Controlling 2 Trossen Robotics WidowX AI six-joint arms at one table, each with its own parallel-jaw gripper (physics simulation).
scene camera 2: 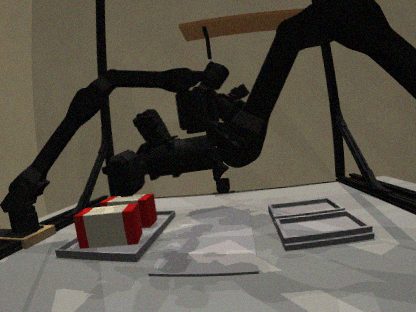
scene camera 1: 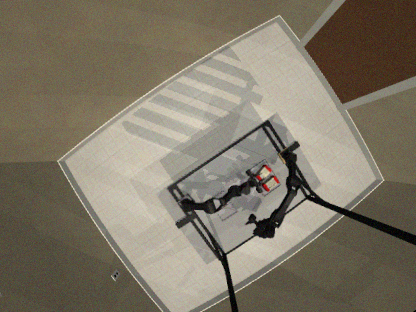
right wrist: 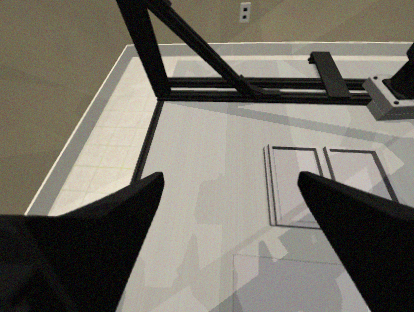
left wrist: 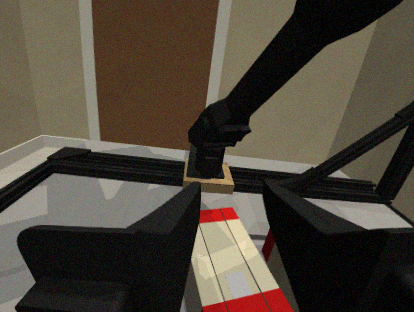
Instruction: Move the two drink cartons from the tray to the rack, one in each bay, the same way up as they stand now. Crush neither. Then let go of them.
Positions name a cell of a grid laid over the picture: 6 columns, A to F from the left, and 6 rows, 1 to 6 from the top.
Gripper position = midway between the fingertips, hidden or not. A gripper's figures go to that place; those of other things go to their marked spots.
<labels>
The left gripper (scene camera 2: B4): 47 cm from the lens. The right gripper (scene camera 2: D3): 66 cm from the lens. A grey tray (scene camera 2: B5) is 42 cm from the lens.
</labels>
